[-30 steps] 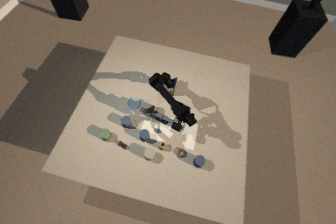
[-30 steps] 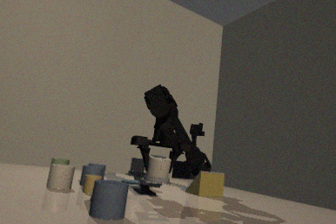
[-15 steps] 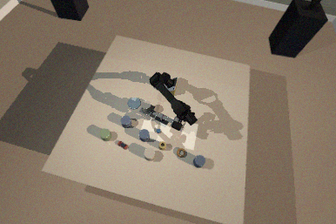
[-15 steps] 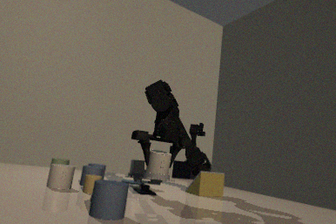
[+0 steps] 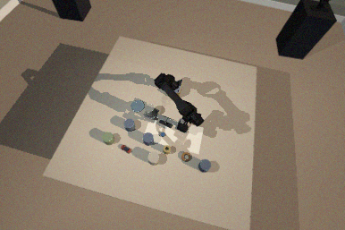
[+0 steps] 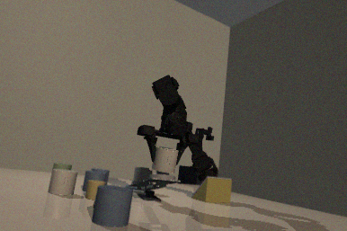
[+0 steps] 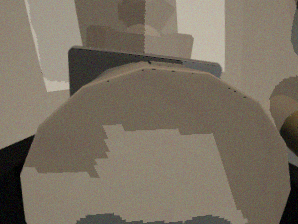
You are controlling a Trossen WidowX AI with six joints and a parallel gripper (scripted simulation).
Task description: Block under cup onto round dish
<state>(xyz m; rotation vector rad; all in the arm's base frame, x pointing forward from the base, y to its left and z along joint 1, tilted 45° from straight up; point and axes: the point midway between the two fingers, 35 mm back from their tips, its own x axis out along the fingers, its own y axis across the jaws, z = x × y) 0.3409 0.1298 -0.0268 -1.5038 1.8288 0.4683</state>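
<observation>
Now: the pale blue-grey block 10 mm behind my gripper tip, 20 mm to the right of it and 40 mm below it. Also, from my gripper tip: balance (40 mm behind, 130 mm to the right, 100 mm below); then blue block (50 mm ahead, 140 mm to the right, 120 mm below); then balance beam (50 mm behind, 130 mm to the right, 80 mm below).
</observation>
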